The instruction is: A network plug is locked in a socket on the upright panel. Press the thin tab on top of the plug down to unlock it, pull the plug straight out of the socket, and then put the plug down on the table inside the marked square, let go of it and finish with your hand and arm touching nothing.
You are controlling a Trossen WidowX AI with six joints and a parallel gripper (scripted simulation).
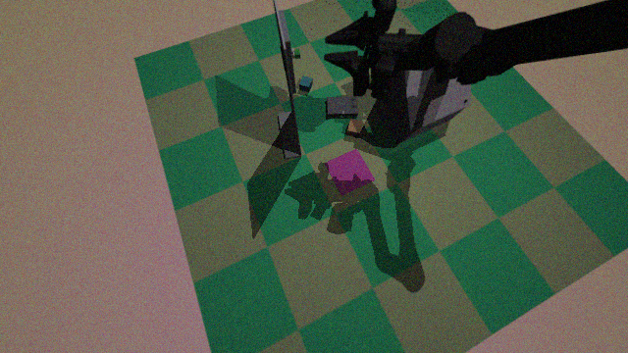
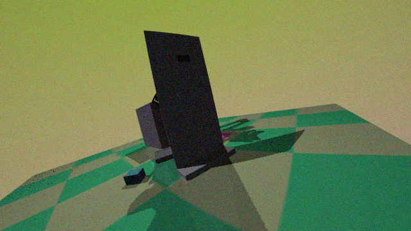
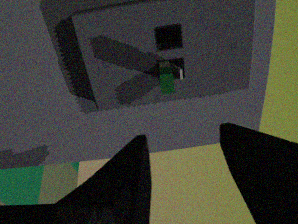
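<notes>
Right now my gripper tip is 6 cm short of the network plug and 2 cm to the left of it. From my gripper tip the other things lie so: upright panel: 8 cm ahead, 2 cm to the right, 12 cm below; orange cube: 10 cm behind, 6 cm to the left, 28 cm below; flat grey plate: 11 cm behind, 4 cm to the right, 29 cm below.
</notes>
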